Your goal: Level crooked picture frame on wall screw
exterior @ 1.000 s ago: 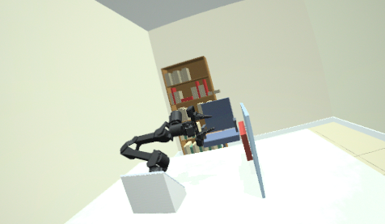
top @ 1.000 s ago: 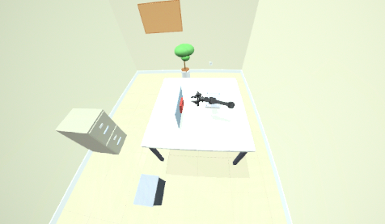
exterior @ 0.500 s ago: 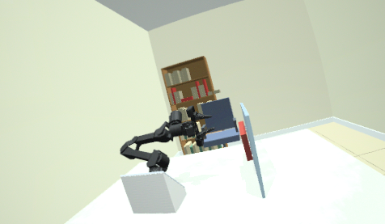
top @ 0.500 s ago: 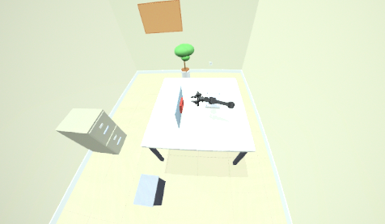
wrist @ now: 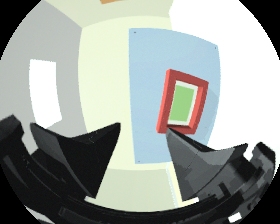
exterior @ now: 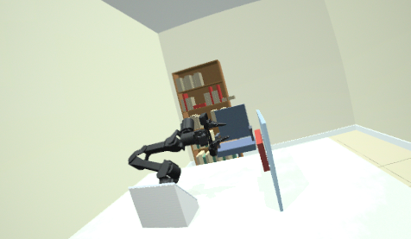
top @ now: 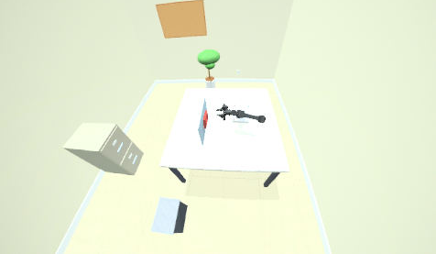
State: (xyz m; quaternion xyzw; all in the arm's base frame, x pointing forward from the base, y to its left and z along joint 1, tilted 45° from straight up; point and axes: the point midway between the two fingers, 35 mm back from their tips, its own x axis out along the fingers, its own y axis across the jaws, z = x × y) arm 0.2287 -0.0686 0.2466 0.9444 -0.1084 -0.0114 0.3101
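Now: gripper tip 130 mm short of the picture frame, 110 mm above it and 10 mm to the left of it. Round my gripper tip: wall panel 140 mm ahead, 120 mm below, 10 mm to the right.
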